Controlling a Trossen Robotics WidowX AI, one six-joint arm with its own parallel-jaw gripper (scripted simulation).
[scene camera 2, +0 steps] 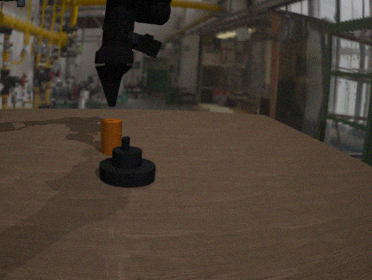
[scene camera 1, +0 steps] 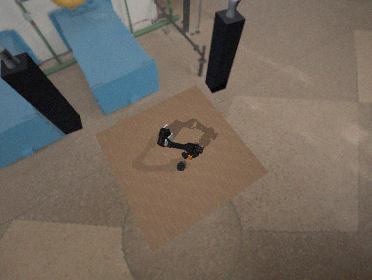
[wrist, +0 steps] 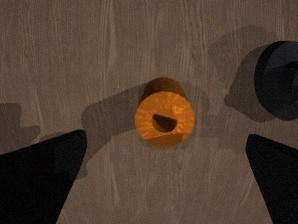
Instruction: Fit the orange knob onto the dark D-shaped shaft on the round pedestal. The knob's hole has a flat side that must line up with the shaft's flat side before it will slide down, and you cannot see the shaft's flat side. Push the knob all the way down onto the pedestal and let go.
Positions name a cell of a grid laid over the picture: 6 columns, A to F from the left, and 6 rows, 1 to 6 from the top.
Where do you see an orange knob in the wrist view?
D4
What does my gripper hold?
Nothing.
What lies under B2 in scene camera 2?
My gripper.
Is my gripper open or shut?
Open.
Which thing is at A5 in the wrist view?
My gripper.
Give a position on a pedestal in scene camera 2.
C4
